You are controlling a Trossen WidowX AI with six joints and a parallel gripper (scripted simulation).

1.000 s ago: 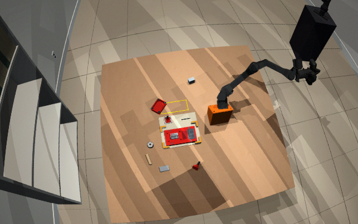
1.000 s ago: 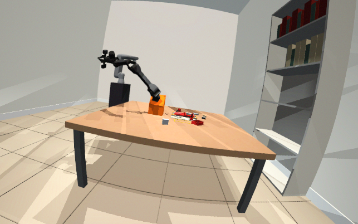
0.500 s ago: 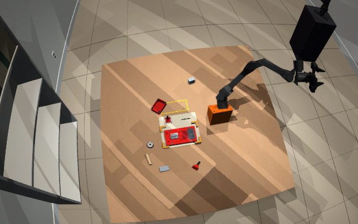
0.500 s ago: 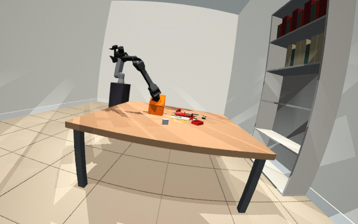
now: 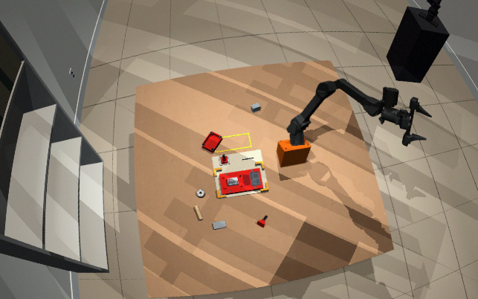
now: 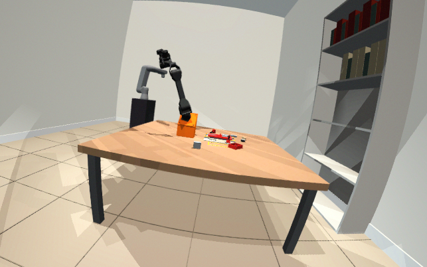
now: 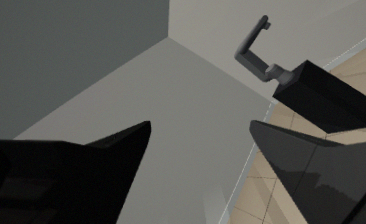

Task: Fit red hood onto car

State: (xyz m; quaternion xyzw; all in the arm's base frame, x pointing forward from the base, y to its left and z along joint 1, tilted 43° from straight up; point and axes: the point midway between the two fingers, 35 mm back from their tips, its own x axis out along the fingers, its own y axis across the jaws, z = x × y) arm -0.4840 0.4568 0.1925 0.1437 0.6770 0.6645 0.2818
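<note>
The red hood lies 860 mm ahead of my gripper tip, 310 mm to the right of it and 660 mm below it. Also, from my gripper tip: wooden dowel: 930 mm ahead, 70 mm to the left, 650 mm below.
</note>
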